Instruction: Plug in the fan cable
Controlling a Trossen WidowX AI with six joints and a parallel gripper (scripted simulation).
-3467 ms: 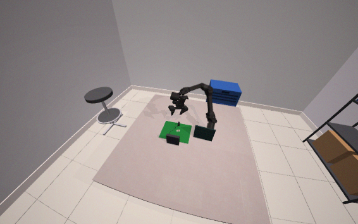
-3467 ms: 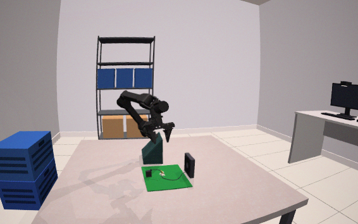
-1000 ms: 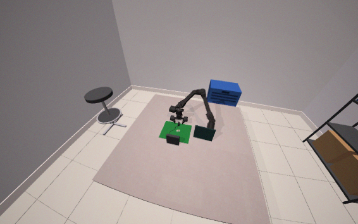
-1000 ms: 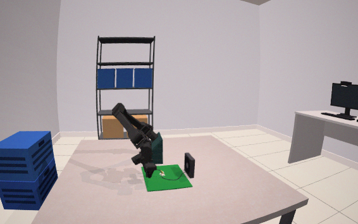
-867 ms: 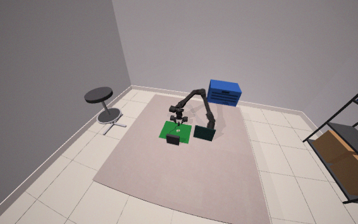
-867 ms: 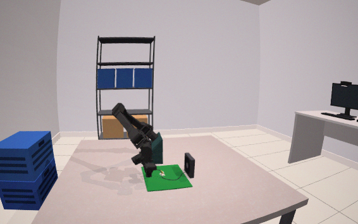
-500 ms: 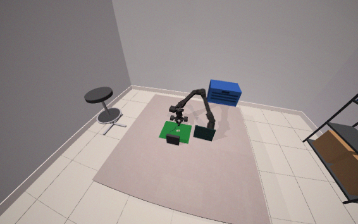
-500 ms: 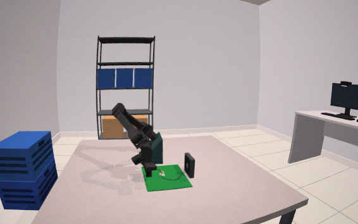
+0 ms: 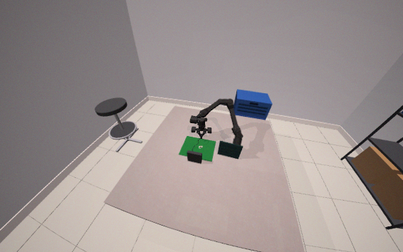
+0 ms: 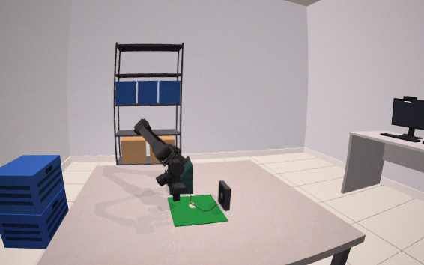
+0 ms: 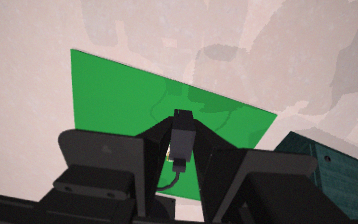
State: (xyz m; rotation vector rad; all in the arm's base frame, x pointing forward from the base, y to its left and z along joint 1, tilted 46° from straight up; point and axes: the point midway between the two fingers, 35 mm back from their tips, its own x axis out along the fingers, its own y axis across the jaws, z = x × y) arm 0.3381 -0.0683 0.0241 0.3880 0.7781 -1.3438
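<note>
Right now the white fan header is 2 cm behind my gripper tip, 9 cm to the left of it and 6 cm below it. Also, from my gripper tip: dark fan plug: 1 cm to the left, 1 cm above; green board: 10 cm to the left, 8 cm below; black fan: 2 cm behind, 24 cm to the left.
</note>
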